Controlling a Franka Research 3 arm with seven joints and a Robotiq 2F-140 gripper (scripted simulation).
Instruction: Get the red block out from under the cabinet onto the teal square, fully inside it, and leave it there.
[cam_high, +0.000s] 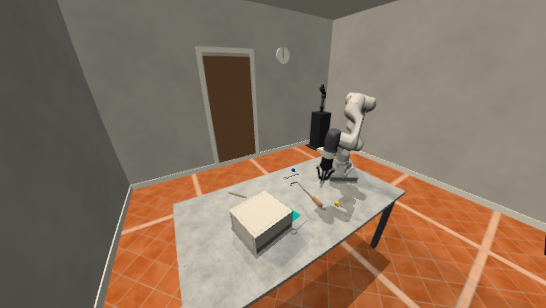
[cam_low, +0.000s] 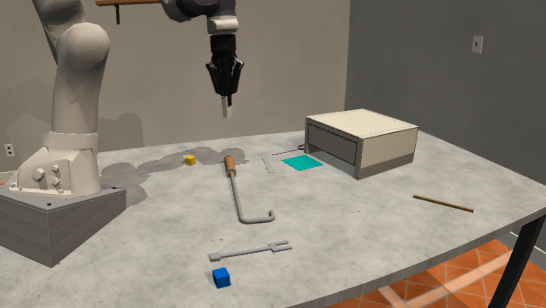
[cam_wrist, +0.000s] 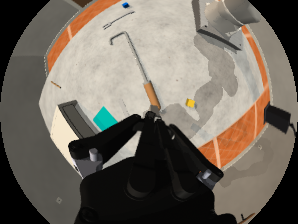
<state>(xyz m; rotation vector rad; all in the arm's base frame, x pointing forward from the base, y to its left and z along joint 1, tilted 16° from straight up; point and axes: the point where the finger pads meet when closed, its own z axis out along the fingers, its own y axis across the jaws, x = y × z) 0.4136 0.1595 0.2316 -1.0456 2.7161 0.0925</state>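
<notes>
My gripper is now 19 cm above the yellow cube, 12 cm past it and 7 cm to the right of it. The rest, counted from my hand: hook tool (19 cm below, 16 cm to the right, 2 cm ahead); then teal square (25 cm ahead, 20 cm below, 3 cm to the right); then red block (44 cm ahead, 19 cm below, 2 cm to the right).
</notes>
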